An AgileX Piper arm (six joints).
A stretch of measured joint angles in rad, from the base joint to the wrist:
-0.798 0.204 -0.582 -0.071 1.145 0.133
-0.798 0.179 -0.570 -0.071 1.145 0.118
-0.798 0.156 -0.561 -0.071 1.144 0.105
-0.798 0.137 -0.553 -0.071 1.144 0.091
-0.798 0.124 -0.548 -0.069 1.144 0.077
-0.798 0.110 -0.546 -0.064 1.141 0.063
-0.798 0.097 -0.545 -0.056 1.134 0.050
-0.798 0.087 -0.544 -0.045 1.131 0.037
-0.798 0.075 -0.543 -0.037 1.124 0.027
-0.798 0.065 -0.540 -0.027 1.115 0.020
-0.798 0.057 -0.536 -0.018 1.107 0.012
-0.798 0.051 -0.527 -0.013 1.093 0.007
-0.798 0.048 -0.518 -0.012 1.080 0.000
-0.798 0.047 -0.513 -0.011 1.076 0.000
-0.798 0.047 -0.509 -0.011 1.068 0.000
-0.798 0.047 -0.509 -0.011 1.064 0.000
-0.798 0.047 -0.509 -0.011 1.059 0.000
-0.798 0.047 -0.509 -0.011 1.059 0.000
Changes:
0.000 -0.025 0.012 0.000 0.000 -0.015
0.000 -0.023 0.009 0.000 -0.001 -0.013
0.000 -0.019 0.008 0.000 0.000 -0.014
0.000 -0.013 0.005 0.002 0.000 -0.014
0.000 -0.014 0.002 0.005 -0.003 -0.014
0.000 -0.013 0.001 0.008 -0.007 -0.013
0.000 -0.010 0.001 0.011 -0.003 -0.013
0.000 -0.012 0.001 0.008 -0.007 -0.010
0.000 -0.010 0.003 0.010 -0.009 -0.007
0.000 -0.008 0.004 0.009 -0.008 -0.008
0.000 -0.006 0.009 0.005 -0.014 -0.005
0.000 -0.003 0.009 0.001 -0.013 -0.007
0.000 -0.001 0.005 0.001 -0.004 0.000
0.000 0.000 0.004 0.000 -0.008 0.000
0.000 0.000 0.000 0.000 -0.004 0.000
0.000 0.000 0.000 0.000 -0.005 0.000
0.000 0.000 0.000 0.000 0.000 0.000

